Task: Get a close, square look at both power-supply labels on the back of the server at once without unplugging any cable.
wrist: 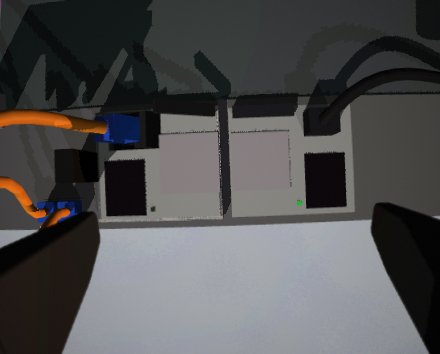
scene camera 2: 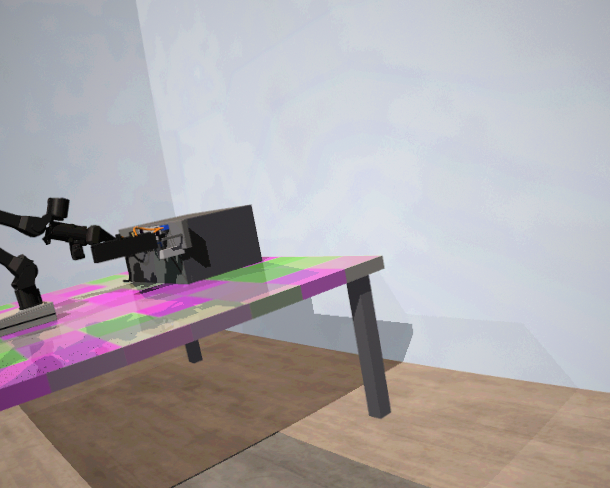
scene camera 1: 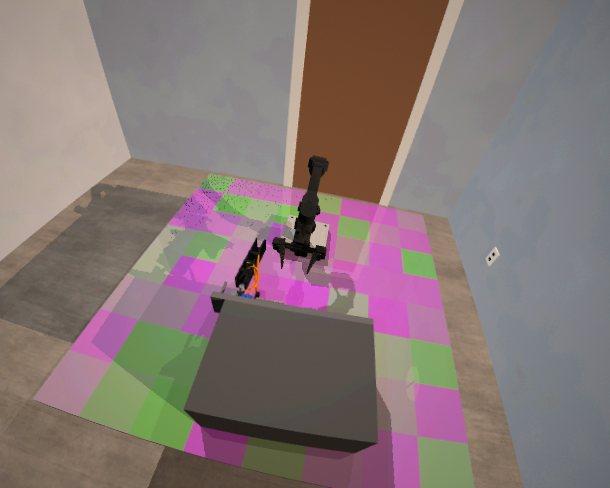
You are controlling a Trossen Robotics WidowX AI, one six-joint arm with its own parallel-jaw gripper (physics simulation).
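Places are measured from the arm's base along level axes (x ahead, y left, z up), in millimetres.
Pixels of known places: gripper, fingertip midpoint: (wrist: 236, 222) (scene camera 2: 111, 239) (scene camera 1: 294, 271); arm's base, origin of the base link: (scene camera 2: 30, 306).
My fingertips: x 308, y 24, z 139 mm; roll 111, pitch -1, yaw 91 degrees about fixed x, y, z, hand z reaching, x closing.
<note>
Ahead of a thing's pixels: the offset from my fingertips to its top centre. "spot": to the spot under its first point.
The dark grey server (scene camera 1: 289, 376) (scene camera 2: 226, 239) stands on the table. In the wrist view its back shows two pale power supplies side by side. The left label @(spot: 136 mm ahead, 22 mm right, 25 mm down) (wrist: 189, 162) and the right label @(spot: 143 mm ahead, 27 mm left, 25 mm down) (wrist: 260, 160) are both fully in view, pinkish-grey, near the middle and almost square-on, with a slight tilt. No writing can be made out. A black cable @(spot: 104 mm ahead, 109 mm left, 73 mm down) (wrist: 395, 75) is plugged in at the right supply. Orange cables @(spot: 90 mm ahead, 94 mm right, 50 mm down) (wrist: 55, 120) (scene camera 1: 255, 274) end in blue plugs @(135 mm ahead, 67 mm right, 40 mm down) (wrist: 120, 128) at the left. My gripper (scene camera 1: 295, 269) (wrist: 236, 222) is open and empty, apart from the server's back.
A black cable-management arm (scene camera 1: 245, 269) (scene camera 2: 124, 247) sticks out from the server's back, beside my gripper. A dark block @(spot: 107 mm ahead, 88 mm right, 25 mm down) (wrist: 76, 165) sits left of the left supply. The checkered table (scene camera 1: 167, 330) (scene camera 2: 284, 300) carries the server and my white base (scene camera 1: 319, 235) (scene camera 2: 30, 318).
</note>
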